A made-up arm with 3 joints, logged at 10 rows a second.
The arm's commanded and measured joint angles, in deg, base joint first. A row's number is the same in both.
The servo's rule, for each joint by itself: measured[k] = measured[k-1] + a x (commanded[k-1-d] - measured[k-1]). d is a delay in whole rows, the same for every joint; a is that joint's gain. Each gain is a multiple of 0.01, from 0.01 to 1. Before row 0 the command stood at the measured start. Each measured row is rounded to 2 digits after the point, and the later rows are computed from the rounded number. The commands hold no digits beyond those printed.
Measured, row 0: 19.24, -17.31, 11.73
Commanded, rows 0 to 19: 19.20, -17.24, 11.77; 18.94, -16.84, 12.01; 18.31, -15.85, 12.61; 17.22, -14.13, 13.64; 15.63, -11.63, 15.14; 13.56, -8.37, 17.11; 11.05, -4.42, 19.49; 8.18, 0.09, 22.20; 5.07, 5.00, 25.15; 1.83, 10.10, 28.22; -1.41, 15.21, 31.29; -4.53, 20.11, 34.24; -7.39, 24.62, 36.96; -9.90, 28.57, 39.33; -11.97, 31.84, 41.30; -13.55, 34.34, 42.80; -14.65, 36.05, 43.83; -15.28, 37.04, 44.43; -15.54, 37.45, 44.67; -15.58, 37.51, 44.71
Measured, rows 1 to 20: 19.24, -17.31, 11.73; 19.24, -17.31, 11.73; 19.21, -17.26, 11.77; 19.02, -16.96, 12.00; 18.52, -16.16, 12.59; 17.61, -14.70, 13.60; 16.22, -12.49, 15.08; 14.36, -9.52, 17.03; 12.04, -5.85, 19.39; 9.34, -1.57, 22.09; 6.35, 3.16, 25.03; 3.19, 8.16, 28.09; -0.03, 13.24, 31.16; -3.18, 18.19, 34.12; -6.13, 22.82, 36.85; -8.77, 26.96, 39.23; -11.01, 30.47, 41.22; -12.79, 33.26, 42.74; -14.09, 35.27, 43.79; -14.92, 36.54, 44.40
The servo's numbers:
d 2
a 0.70 0.72 0.96

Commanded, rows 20 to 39: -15.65, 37.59, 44.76; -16.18, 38.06, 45.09; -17.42, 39.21, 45.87; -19.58, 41.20, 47.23; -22.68, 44.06, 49.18; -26.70, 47.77, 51.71; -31.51, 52.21, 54.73; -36.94, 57.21, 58.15; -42.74, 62.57, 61.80; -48.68, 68.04, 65.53; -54.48, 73.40, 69.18; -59.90, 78.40, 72.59; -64.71, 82.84, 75.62; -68.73, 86.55, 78.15; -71.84, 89.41, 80.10; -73.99, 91.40, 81.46; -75.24, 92.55, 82.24; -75.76, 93.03, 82.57; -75.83, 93.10, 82.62; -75.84, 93.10, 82.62
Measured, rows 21 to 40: -15.35, 37.20, 44.66; -15.51, 37.42, 44.71; -15.61, 37.54, 44.76; -16.01, 37.91, 45.08; -17.00, 38.85, 45.84; -18.81, 40.54, 47.17; -21.52, 43.07, 49.10; -25.15, 46.45, 51.61; -29.60, 50.60, 54.61; -34.74, 55.36, 58.01; -40.34, 60.55, 61.65; -46.18, 65.94, 65.37; -51.99, 71.31, 69.03; -57.53, 76.41, 72.45; -62.56, 81.04, 75.49; -66.88, 85.01, 78.04; -70.35, 88.18, 80.02; -72.90, 90.50, 81.40; -74.54, 91.98, 82.21; -75.39, 92.74, 82.56
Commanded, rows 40 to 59: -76.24, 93.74, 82.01; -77.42, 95.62, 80.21; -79.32, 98.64, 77.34; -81.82, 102.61, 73.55; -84.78, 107.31, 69.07; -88.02, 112.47, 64.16; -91.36, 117.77, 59.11; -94.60, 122.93, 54.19; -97.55, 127.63, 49.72; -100.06, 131.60, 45.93; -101.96, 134.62, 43.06; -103.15, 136.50, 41.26; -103.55, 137.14, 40.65; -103.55, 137.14, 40.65; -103.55, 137.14, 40.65; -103.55, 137.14, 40.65; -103.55, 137.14, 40.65; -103.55, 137.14, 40.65; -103.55, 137.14, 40.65; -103.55, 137.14, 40.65
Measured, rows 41 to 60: -75.70, 93.00, 82.62; -75.80, 93.07, 82.62; -76.11, 93.55, 82.03; -77.03, 95.04, 80.28; -78.63, 97.63, 77.46; -80.86, 101.22, 73.71; -83.60, 105.60, 69.26; -86.69, 110.55, 64.36; -89.96, 115.75, 59.32; -93.21, 120.92, 54.40; -96.25, 125.75, 49.91; -98.92, 129.96, 46.09; -101.05, 133.32, 43.18; -102.52, 135.61, 41.34; -103.24, 136.71, 40.68; -103.46, 137.02, 40.65; -103.52, 137.11, 40.65; -103.54, 137.13, 40.65; -103.55, 137.14, 40.65; -103.55, 137.14, 40.65
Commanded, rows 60 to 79: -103.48, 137.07, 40.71; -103.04, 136.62, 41.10; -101.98, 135.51, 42.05; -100.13, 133.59, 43.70; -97.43, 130.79, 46.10; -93.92, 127.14, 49.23; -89.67, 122.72, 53.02; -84.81, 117.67, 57.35; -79.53, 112.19, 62.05; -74.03, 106.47, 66.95; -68.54, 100.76, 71.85; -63.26, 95.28, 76.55; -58.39, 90.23, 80.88; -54.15, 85.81, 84.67; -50.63, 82.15, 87.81; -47.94, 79.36, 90.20; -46.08, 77.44, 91.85; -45.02, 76.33, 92.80; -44.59, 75.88, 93.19; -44.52, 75.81, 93.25
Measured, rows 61 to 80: -103.55, 137.14, 40.65; -103.55, 137.14, 40.65; -103.50, 137.09, 40.71; -103.18, 136.75, 41.08; -102.34, 135.86, 42.01; -100.79, 134.23, 43.63; -98.44, 131.75, 46.00; -95.28, 128.43, 49.10; -91.35, 124.32, 52.86; -86.77, 119.53, 57.17; -81.70, 114.25, 61.85; -76.33, 108.65, 66.75; -70.88, 102.97, 71.65; -65.55, 97.43, 76.35; -60.54, 92.25, 80.70; -56.07, 87.61, 84.51; -52.26, 83.68, 87.68; -49.24, 80.57, 90.10; -47.03, 78.32, 91.78; -45.62, 76.89, 92.76
